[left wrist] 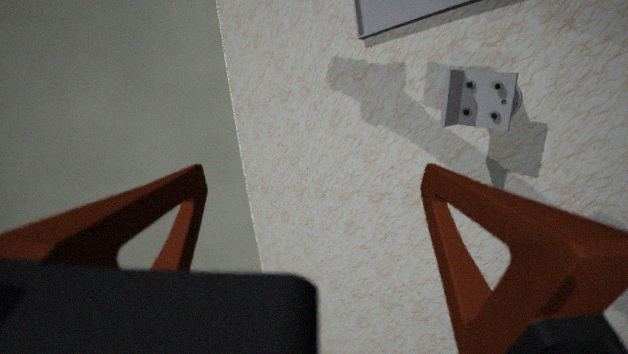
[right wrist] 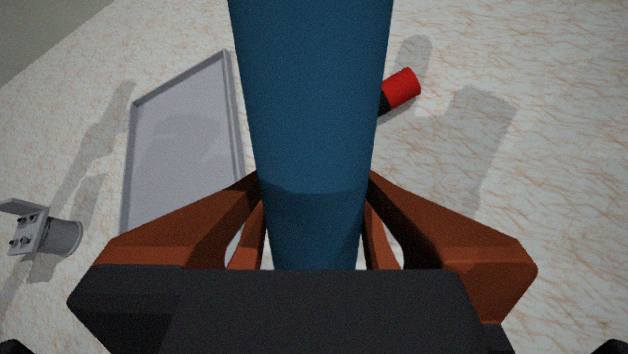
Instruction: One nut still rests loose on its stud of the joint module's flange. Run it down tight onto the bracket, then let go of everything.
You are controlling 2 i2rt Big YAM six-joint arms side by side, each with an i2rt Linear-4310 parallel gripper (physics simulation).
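Places are measured from the left arm's base along level axes (x down, y right, z back), in millimetres.
Pixels of known places: left gripper, fingertip midpoint: (left wrist: 313,176); right gripper, fingertip midpoint: (right wrist: 313,178).
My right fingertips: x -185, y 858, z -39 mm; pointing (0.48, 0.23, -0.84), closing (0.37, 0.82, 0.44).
Behind a point stands the place of what it marks.
The grey bracket (left wrist: 481,102) {x -66, y 409, z -326 mm} (right wrist: 29,231) {x -66, y 419, z -317 mm} sits on the joint module (right wrist: 63,237) {x -26, y 434, z -305 mm}, whose round grey body shows beside it. Four dark stud ends with nuts show on the bracket's face; they are too small to tell which nut is loose. My left gripper (left wrist: 313,176) {x -399, y 375, z -295 mm} is open and empty, above the table's edge, with the bracket beyond its right finger in the left wrist view. My right gripper (right wrist: 313,178) {x -185, y 858, z -39 mm} is shut on a thick blue cylindrical tool (right wrist: 312,110) {x -244, y 874, z -21 mm}. The tool's far end is out of view. In the right wrist view the bracket lies far off to the left.
A shallow grey tray (left wrist: 410,15) {x -4, y 589, z -405 mm} (right wrist: 180,155) {x -4, y 669, z -316 mm} lies on the marbled table (left wrist: 310,215) {x 0, y 297, z -813 mm} (right wrist: 550,165) {x 0, y 1029, z -15 mm}, near the joint module. A red and black cylinder (right wrist: 401,88) {x -30, y 971, z -161 mm} lies partly hidden behind the blue tool. The table's edge runs down the left wrist view, left of its middle.
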